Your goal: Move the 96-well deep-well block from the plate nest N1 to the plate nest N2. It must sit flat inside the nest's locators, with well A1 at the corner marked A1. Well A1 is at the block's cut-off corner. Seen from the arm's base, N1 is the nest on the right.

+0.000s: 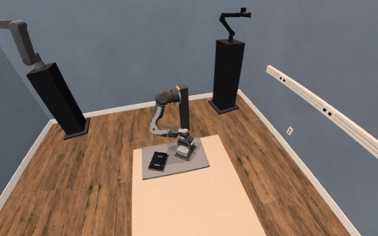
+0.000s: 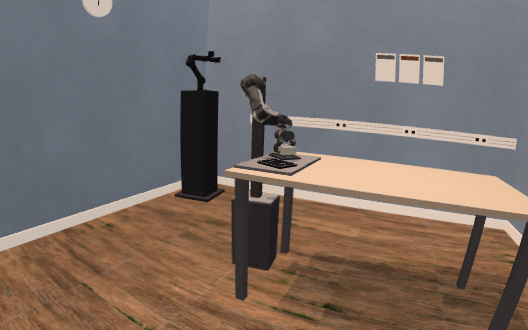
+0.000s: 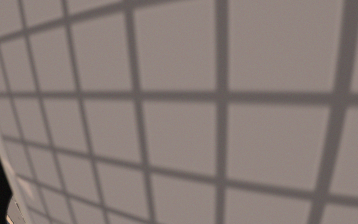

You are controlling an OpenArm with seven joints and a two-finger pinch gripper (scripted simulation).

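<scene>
The 96-well deep-well block is 1 cm above my hand. The rest, counted from my hand: black plate nest: 2 cm ahead, 23 cm to the right, 3 cm below.
</scene>
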